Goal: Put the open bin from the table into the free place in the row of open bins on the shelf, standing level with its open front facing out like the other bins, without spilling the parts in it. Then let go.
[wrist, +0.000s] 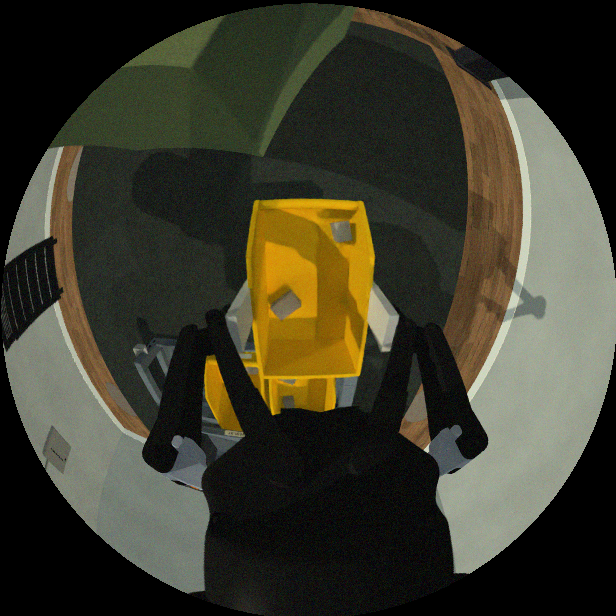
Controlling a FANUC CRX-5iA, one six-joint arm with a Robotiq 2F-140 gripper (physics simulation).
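The yellow open bin (310, 293) fills the middle of the wrist view, seen from above into its inside. Two small grey parts lie in it, one near the middle (285, 302) and one at the far corner (343, 231). My gripper (313, 314) is shut on the bin, with its light pads pressed on the left and right walls. Below the held bin I see parts of two other yellow bins (221, 396) (301, 393) standing on a grey shelf frame (150, 356).
A dark mat (373, 149) covers a table with a wooden rim (488, 229). Green panels (189, 86) stand at the far side. A black ribbed object (28, 287) is at the left edge. Grey floor (551, 321) surrounds the table.
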